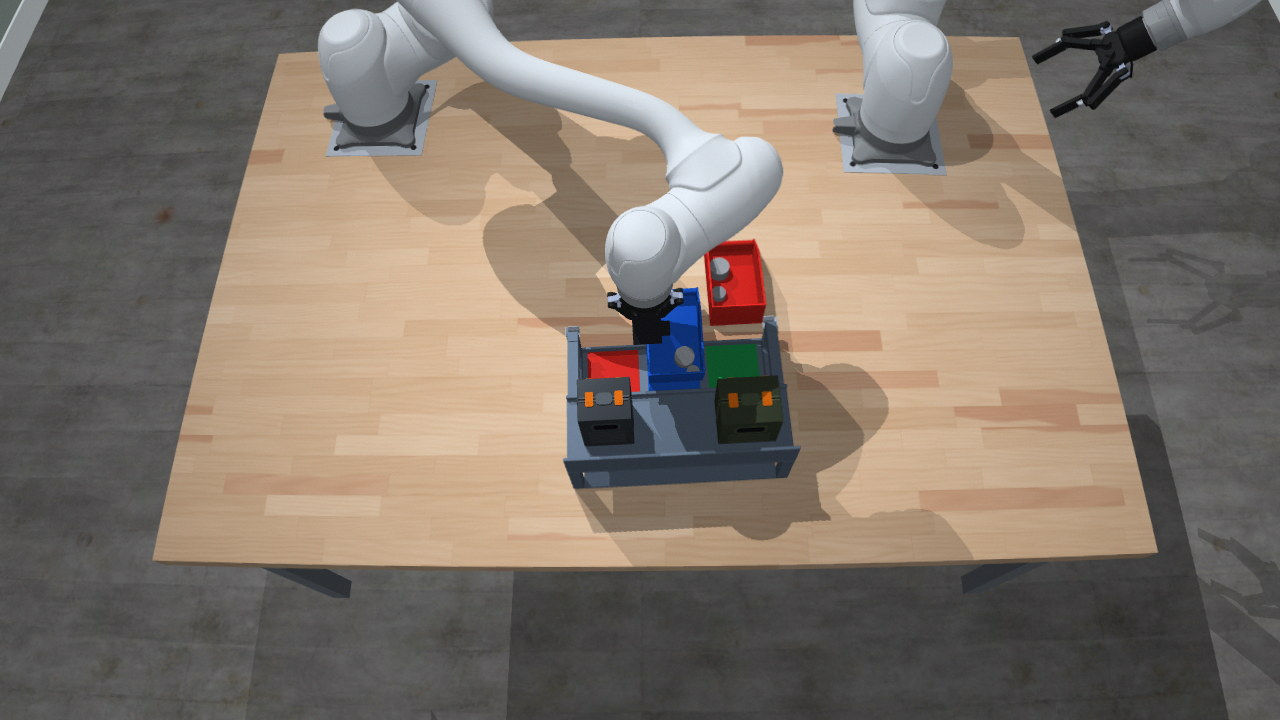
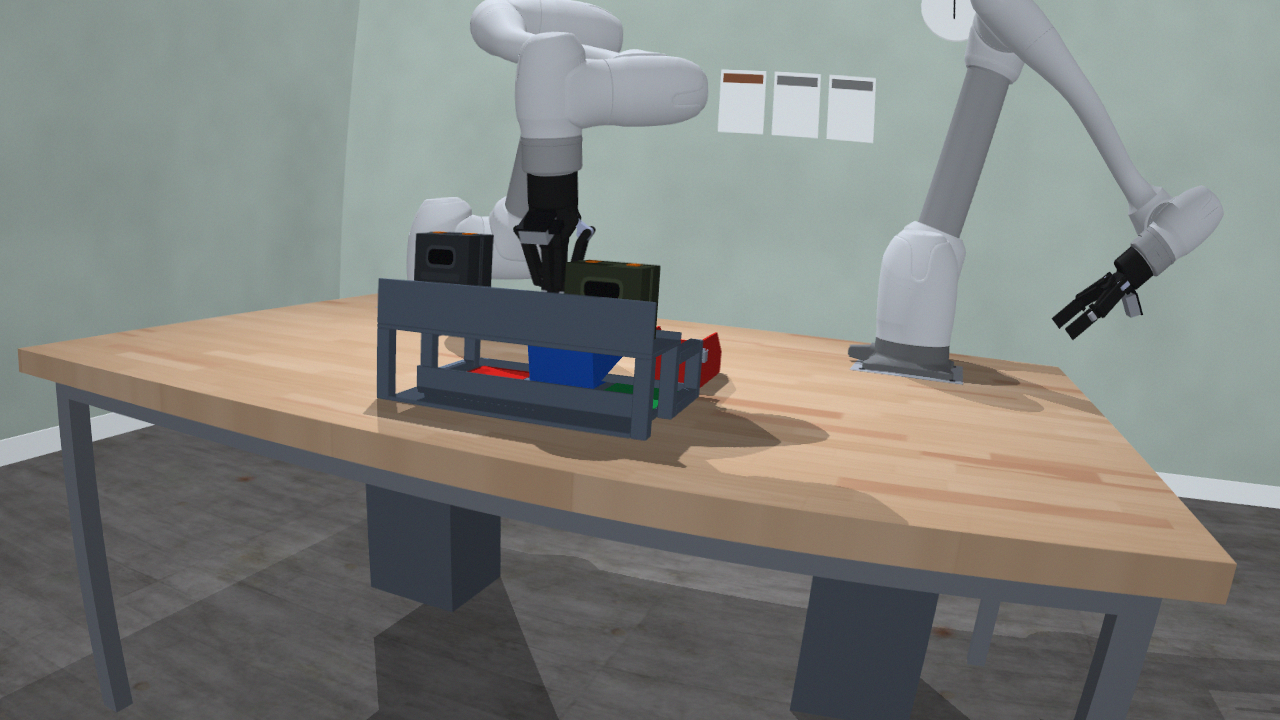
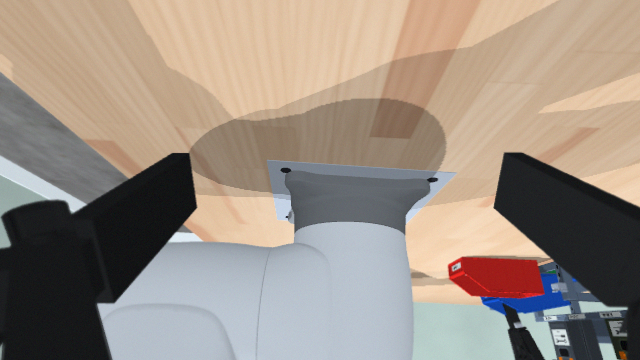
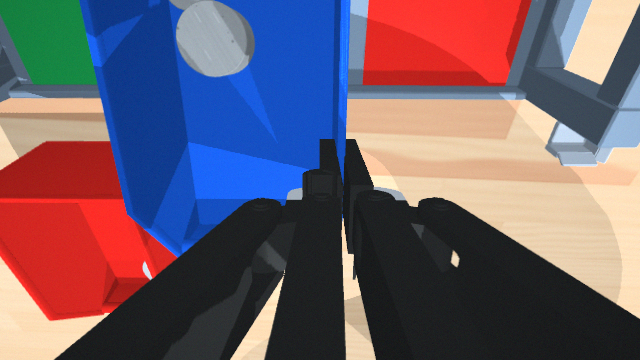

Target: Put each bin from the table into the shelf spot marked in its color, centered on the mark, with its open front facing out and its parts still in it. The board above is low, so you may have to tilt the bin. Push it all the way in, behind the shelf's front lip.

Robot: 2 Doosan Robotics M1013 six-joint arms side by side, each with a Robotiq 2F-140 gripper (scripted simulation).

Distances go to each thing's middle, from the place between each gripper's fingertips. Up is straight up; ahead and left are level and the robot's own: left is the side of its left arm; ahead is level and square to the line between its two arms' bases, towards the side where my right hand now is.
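Scene:
The blue bin point(image 1: 685, 320) is 1 cm ahead of my right hand point(image 1: 646, 322), 4 cm below it and 5 cm to the left of it. As for the red bin point(image 1: 744, 285), that's 16 cm to the left of my right hand, 13 cm behind it and 7 cm below it.
My left hand point(image 1: 1043, 86) is 8 cm above the red bin, 66 cm to the left of it and 47 cm short of it. The blue bin is 61 cm ahead of my left hand, 77 cm to the right of it and 6 cm below it.

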